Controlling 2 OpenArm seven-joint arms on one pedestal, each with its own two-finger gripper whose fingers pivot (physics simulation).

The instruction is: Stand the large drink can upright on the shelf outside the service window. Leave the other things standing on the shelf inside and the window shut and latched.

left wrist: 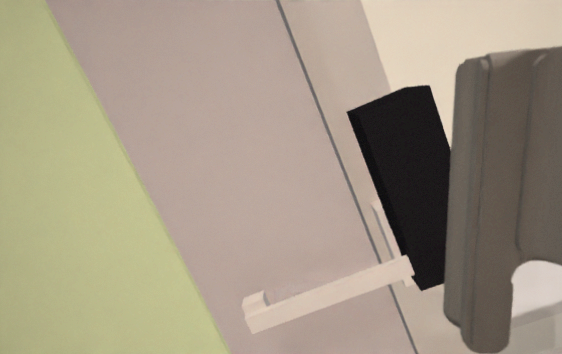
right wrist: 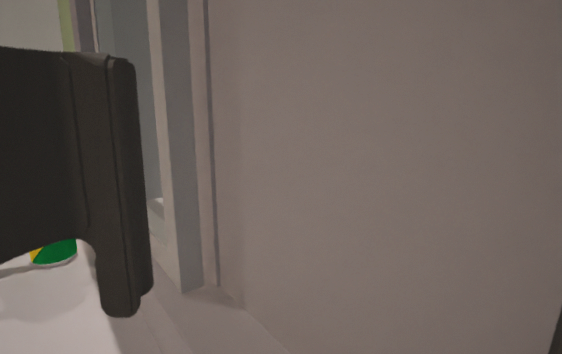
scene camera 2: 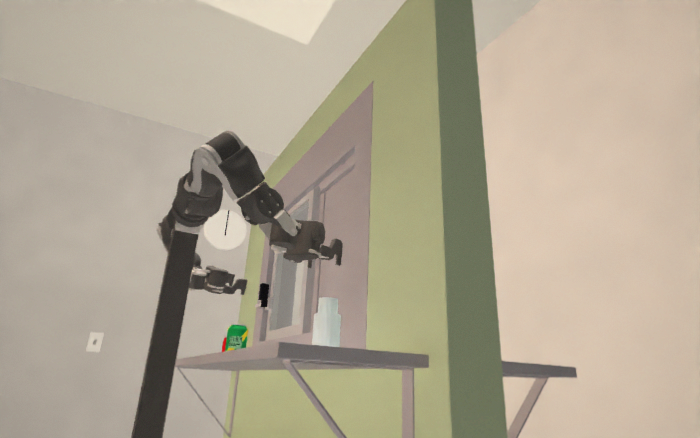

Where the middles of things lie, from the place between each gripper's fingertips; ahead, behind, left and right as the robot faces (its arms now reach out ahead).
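Scene:
With the pale translucent bottle (scene camera 2: 326, 329) as my reference, my right gripper is 19 cm above it, 5 cm past it and 13 cm to the left of it. Going by their middles, of the things named here the pale translucent bottle is the nearest to my right gripper. The large drink can (right wrist: 61, 252) is 18 cm below my right hand, 56 cm to the left of it and 5 cm behind it.
My left hand is 20 cm above the large drink can, 1 cm short of it and 3 cm to the left of it. The pale translucent bottle is 21 cm below my left hand, 72 cm to the right of it and 1 cm ahead of it, and so, going by its middle, the bottle is nearer to my right gripper than to my left hand.

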